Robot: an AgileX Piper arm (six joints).
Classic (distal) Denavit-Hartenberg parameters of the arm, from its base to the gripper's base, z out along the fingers. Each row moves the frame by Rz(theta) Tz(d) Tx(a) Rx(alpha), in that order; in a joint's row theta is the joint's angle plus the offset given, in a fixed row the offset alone. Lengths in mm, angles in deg.
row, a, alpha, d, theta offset
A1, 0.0, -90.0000, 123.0, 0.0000
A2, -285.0, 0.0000, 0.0, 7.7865
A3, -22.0, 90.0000, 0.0, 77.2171
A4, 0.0, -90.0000, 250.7, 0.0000
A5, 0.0, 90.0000, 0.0, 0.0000
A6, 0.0, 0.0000, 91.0, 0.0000
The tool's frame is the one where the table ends.
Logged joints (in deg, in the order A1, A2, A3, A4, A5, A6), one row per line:
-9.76, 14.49, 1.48, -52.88, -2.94, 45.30
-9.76, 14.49, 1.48, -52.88, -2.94, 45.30
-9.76, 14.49, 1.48, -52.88, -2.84, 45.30
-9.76, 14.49, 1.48, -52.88, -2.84, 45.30
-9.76, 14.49, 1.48, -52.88, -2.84, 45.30
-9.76, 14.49, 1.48, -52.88, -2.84, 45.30
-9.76, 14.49, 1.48, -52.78, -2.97, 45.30
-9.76, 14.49, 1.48, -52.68, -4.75, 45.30
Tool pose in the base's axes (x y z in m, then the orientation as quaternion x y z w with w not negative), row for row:
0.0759, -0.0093, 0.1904, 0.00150, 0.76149, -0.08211, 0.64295
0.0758, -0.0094, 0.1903, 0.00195, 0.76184, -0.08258, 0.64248
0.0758, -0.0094, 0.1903, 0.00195, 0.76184, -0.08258, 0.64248
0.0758, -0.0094, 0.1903, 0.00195, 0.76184, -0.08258, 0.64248
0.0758, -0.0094, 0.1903, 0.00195, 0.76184, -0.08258, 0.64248
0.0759, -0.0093, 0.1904, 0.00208, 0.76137, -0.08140, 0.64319
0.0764, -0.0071, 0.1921, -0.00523, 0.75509, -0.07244, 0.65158
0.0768, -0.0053, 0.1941, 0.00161, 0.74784, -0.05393, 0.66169
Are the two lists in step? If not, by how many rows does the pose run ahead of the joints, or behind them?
The pose runs 1 row ahead of the joints: the pose in row i belongs to the joints in row i + 1.
